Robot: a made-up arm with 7 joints. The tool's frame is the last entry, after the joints.
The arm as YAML. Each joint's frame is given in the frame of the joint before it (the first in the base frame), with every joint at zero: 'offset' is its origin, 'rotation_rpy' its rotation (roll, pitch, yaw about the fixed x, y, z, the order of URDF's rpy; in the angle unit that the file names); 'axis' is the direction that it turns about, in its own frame. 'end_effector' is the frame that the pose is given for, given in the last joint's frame.
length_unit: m
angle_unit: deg
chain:
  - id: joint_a
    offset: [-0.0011, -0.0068, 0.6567]
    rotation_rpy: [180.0, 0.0, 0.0]
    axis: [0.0, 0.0, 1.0]
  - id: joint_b
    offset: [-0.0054, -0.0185, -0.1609]
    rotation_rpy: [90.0, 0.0, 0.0]
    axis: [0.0, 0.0, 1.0]
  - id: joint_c
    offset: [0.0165, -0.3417, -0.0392]
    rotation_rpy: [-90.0, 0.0, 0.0]
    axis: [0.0, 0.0, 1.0]
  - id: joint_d
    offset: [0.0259, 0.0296, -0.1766]
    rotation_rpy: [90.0, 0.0, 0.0]
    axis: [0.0, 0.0, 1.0]
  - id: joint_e
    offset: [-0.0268, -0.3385, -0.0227]
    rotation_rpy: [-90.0, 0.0, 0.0]
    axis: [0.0, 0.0, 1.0]
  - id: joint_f
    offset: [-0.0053, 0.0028, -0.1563]
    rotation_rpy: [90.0, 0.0, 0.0]
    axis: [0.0, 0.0, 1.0]
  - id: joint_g
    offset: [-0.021, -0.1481, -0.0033]
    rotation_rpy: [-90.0, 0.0, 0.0]
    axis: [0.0, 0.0, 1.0]
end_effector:
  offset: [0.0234, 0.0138, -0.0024]
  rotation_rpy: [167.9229, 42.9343, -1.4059]
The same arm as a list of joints. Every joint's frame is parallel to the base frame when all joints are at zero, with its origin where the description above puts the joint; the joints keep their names.
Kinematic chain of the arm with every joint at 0, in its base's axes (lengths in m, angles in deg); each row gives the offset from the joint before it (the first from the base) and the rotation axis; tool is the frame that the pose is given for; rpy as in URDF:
joint_a: xyz -0.0011 -0.0068 0.6567 axis -z
joint_b: xyz -0.0054 0.0185 0.1609 axis +y
joint_c: xyz 0.0165 -0.0392 0.3417 axis -z
joint_d: xyz 0.0259 -0.0296 0.1766 axis +y
joint_e: xyz -0.0268 -0.0227 0.3385 axis -z
joint_f: xyz -0.0053 -0.0028 0.1563 axis +y
joint_g: xyz -0.0210 -0.0033 0.1481 axis -z
tool: xyz 0.0234 -0.0138 0.0024 rpy -12.08 -42.93 1.41

